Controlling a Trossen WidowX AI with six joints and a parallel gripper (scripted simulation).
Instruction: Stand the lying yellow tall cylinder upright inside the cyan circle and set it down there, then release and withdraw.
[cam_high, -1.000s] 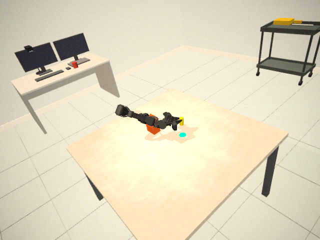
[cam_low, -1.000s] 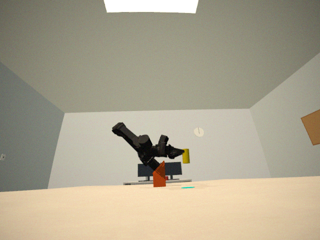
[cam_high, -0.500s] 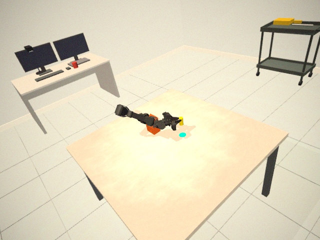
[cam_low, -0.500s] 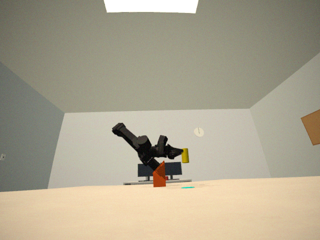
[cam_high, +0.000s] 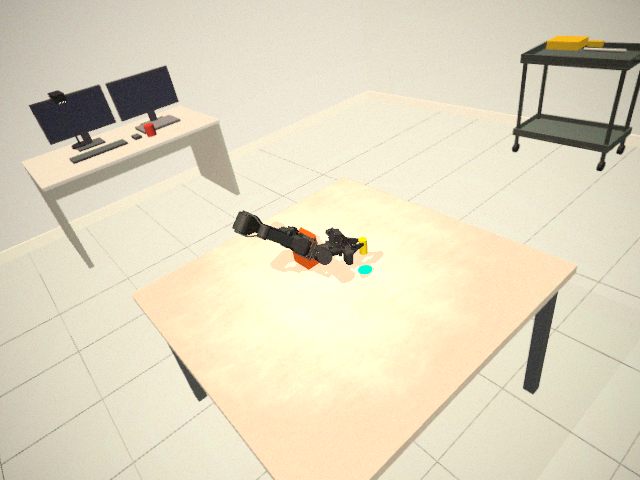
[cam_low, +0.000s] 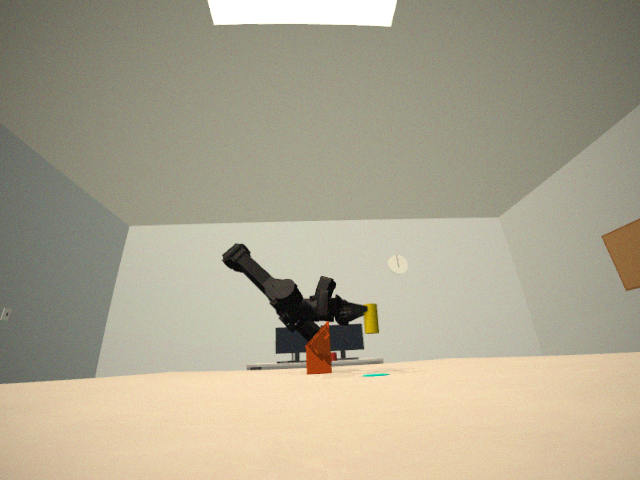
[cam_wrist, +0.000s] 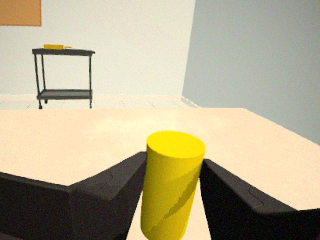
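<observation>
Right now my gripper tip is 15 cm above the cyan circle. Round my gripper tip: yellow cylinder (2 cm below).
</observation>
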